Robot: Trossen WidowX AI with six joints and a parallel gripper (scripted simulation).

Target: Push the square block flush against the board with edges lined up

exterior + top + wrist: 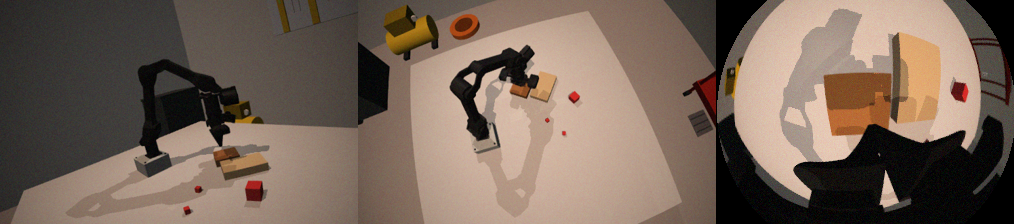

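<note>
Right now my gripper tip is 5 cm above the square block and 2 cm to the right of it. From my gripper tip the other things lie so: tan board 11 cm ahead, 5 cm below, 1 cm to the right; then red cube 25 cm ahead, 12 cm to the right, 5 cm below.
</note>
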